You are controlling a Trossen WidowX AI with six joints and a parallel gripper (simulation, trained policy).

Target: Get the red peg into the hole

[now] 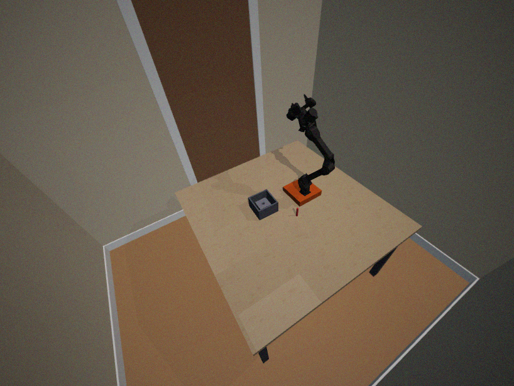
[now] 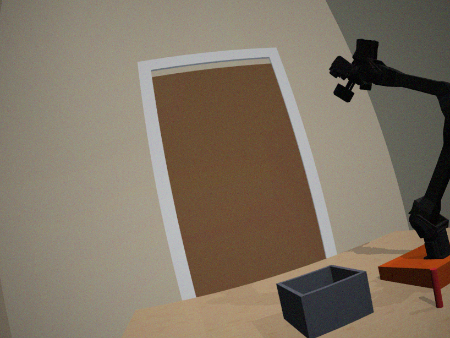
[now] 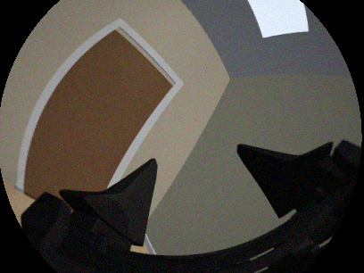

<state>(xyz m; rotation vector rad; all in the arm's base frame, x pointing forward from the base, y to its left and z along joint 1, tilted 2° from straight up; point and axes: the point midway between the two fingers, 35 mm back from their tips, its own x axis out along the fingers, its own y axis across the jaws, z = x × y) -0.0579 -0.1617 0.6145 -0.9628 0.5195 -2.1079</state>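
The red peg lies 25 cm ahead of my gripper tip, 32 cm to the left of it and 63 cm below it. Round my gripper tip: light grey plate: 40 cm ahead, 12 cm to the left, 62 cm below; then dark grey box: 40 cm ahead, 12 cm to the left, 64 cm below.
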